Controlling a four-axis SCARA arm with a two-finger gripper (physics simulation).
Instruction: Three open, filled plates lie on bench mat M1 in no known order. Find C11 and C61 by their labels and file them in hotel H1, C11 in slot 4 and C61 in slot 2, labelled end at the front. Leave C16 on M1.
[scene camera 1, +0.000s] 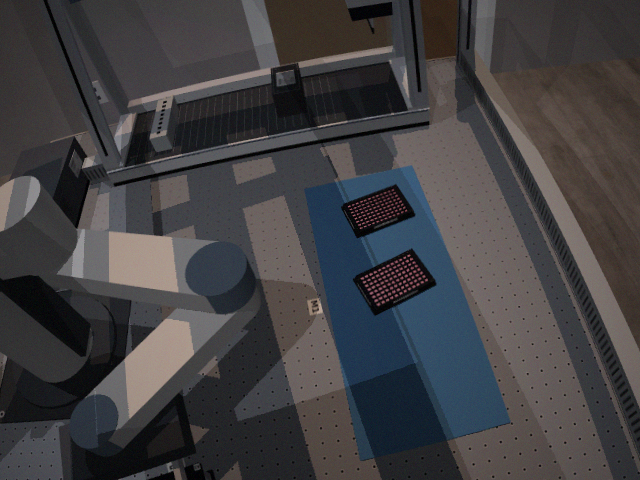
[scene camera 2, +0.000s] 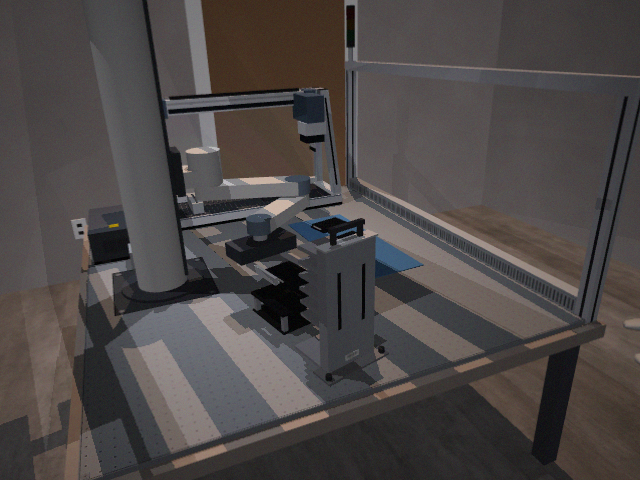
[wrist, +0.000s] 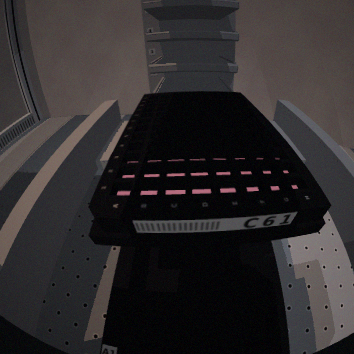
Note:
The pictures show: my gripper and a blue mat M1.

